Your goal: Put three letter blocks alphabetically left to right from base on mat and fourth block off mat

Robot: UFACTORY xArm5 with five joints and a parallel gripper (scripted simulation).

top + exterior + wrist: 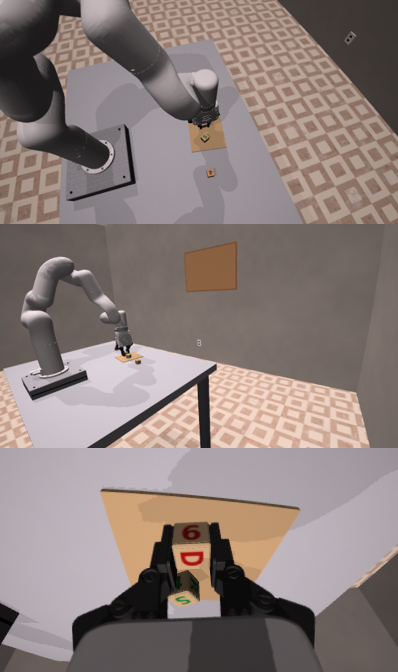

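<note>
Now: hand 1 cm above the wooden letter block. From my hand the other things lie so: tan mat: 1 cm ahead, 4 cm to the right, 2 cm below.
</note>
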